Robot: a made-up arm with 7 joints. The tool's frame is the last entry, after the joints. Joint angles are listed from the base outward.
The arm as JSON. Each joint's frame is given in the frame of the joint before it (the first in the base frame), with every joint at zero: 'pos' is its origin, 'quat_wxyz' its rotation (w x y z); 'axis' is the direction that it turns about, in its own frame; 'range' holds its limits. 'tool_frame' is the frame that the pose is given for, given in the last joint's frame.
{
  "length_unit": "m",
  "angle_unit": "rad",
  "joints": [
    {
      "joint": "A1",
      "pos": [
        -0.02,
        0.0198,
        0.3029
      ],
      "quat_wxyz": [
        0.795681,
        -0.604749,
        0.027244,
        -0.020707
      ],
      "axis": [
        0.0,
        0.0,
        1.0
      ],
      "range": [
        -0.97,
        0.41
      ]
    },
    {
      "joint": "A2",
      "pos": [
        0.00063,
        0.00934,
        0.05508
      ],
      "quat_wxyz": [
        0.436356,
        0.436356,
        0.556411,
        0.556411
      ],
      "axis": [
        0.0,
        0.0,
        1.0
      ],
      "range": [
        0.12,
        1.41
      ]
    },
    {
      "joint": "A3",
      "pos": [
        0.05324,
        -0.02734,
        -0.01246
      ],
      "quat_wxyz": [
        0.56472,
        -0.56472,
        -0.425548,
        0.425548
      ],
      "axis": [
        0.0,
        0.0,
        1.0
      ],
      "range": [
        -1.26,
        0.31
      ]
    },
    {
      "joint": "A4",
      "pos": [
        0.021,
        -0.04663,
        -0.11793
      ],
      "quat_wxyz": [
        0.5,
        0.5,
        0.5,
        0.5
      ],
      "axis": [
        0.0,
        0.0,
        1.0
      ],
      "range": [
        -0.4,
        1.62
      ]
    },
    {
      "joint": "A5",
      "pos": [
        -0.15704,
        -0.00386,
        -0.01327
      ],
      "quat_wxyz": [
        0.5,
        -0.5,
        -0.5,
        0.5
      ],
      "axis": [
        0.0,
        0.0,
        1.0
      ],
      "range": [
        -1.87,
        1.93
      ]
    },
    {
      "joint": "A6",
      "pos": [
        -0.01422,
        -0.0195,
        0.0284
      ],
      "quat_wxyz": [
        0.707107,
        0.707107,
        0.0,
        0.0
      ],
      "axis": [
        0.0,
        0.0,
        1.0
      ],
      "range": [
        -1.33,
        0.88
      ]
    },
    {
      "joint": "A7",
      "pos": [
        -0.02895,
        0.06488,
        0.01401
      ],
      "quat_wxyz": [
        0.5,
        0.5,
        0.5,
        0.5
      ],
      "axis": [
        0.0,
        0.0,
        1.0
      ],
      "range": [
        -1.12,
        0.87
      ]
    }
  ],
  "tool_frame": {
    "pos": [
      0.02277,
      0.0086,
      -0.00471
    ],
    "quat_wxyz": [
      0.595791,
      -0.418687,
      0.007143,
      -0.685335
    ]
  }
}
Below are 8 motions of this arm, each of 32 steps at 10 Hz.
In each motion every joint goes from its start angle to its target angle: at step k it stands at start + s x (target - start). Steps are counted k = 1, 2, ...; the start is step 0. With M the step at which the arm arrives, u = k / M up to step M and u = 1 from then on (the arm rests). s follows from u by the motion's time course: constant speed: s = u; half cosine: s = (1 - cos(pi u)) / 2; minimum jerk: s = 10 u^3 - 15 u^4 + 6 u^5.
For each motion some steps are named. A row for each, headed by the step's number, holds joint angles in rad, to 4 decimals.
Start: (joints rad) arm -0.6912 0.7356 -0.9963 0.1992 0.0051 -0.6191 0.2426
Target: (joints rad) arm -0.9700 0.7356 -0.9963 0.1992 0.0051 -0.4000 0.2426
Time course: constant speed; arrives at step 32
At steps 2, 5, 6, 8, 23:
2: -0.7086 0.7356 -0.9963 0.1992 0.0051 -0.6054 0.2426
5: -0.7348 0.7356 -0.9963 0.1992 0.0051 -0.5849 0.2426
6: -0.7435 0.7356 -0.9963 0.1992 0.0051 -0.5780 0.2426
8: -0.7609 0.7356 -0.9963 0.1992 0.0051 -0.5643 0.2426
23: -0.8916 0.7356 -0.9963 0.1992 0.0051 -0.4616 0.2426

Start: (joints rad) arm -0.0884 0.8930 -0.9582 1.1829 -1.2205 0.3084 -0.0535
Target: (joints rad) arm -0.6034 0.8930 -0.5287 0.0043 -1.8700 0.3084 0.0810
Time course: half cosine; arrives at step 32
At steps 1, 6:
1: -0.0896 0.8930 -0.9572 1.1801 -1.2221 0.3084 -0.0532
6: -0.1318 0.8930 -0.9220 1.0836 -1.2752 0.3084 -0.0422

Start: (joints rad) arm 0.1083 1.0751 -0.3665 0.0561 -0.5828 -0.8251 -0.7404
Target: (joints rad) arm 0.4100 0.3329 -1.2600 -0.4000 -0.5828 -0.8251 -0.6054
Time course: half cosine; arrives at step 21
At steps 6, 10, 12, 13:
6: 0.1651 0.9354 -0.5347 -0.0298 -0.5828 -0.8251 -0.7150
10: 0.2479 0.7317 -0.7799 -0.1549 -0.5828 -0.8251 -0.6779
12: 0.2927 0.6214 -0.9127 -0.2227 -0.5828 -0.8251 -0.6579
13: 0.3143 0.5684 -0.9765 -0.2553 -0.5828 -0.8251 -0.6482

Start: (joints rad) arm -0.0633 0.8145 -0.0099 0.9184 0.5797 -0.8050 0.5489
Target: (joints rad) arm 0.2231 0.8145 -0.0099 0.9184 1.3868 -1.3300 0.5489
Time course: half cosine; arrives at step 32
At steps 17, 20, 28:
17: 0.0939 0.8145 -0.0099 0.9184 1.0228 -1.0932 0.5489
20: 0.1347 0.8145 -0.0099 0.9184 1.1377 -1.1680 0.5489
28: 0.2122 0.8145 -0.0099 0.9184 1.3561 -1.3100 0.5489

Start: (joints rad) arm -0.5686 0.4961 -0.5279 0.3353 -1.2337 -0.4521 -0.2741
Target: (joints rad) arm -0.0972 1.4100 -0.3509 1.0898 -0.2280 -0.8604 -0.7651
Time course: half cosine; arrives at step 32
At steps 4, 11, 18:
4: -0.5507 0.5309 -0.5212 0.3640 -1.1954 -0.4676 -0.2928
11: -0.4440 0.7376 -0.4811 0.5347 -0.9679 -0.5600 -0.4039
18: -0.2869 1.0422 -0.4221 0.7861 -0.6327 -0.6961 -0.5675

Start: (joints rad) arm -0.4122 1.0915 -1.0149 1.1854 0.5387 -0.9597 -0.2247
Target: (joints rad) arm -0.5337 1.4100 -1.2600 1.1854 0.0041 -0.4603 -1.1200
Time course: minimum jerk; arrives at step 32
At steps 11, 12, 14, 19, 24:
11: -0.4396 1.1633 -1.0702 1.1854 0.4181 -0.8471 -0.4266
12: -0.4456 1.1792 -1.0824 1.1854 0.3916 -0.8223 -0.4711
14: -0.4589 1.2138 -1.1090 1.1854 0.3334 -0.7679 -0.5685
19: -0.4938 1.3054 -1.1795 1.1854 0.1796 -0.6243 -0.8261
24: -0.5211 1.3770 -1.2346 1.1854 0.0594 -0.5120 -1.0273

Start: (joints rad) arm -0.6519 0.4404 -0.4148 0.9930 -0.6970 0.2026 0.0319
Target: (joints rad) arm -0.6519 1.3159 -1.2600 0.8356 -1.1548 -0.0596 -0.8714
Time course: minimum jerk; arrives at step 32
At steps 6, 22, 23, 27, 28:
6: -0.6519 0.4831 -0.4560 0.9853 -0.7193 0.1898 -0.0122
22: -0.6519 1.1583 -1.1079 0.8639 -1.0724 -0.0124 -0.7088
23: -0.6519 1.1941 -1.1424 0.8575 -1.0911 -0.0231 -0.7457
27: -0.6519 1.2898 -1.2348 0.8403 -1.1412 -0.0518 -0.8445
28: -0.6519 1.3018 -1.2464 0.8381 -1.1475 -0.0554 -0.8569

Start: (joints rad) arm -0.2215 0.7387 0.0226 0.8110 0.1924 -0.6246 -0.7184
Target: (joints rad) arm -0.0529 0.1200 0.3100 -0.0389 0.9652 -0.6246 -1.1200
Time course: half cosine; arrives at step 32
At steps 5, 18, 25, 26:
5: -0.2115 0.7022 0.0396 0.7608 0.2380 -0.6246 -0.7421
18: -0.1208 0.3690 0.1943 0.3031 0.6542 -0.6246 -0.9584
25: -0.0720 0.1902 0.2774 0.0576 0.8775 -0.6246 -1.0744
26: -0.0671 0.1721 0.2858 0.0327 0.9001 -0.6246 -1.0862

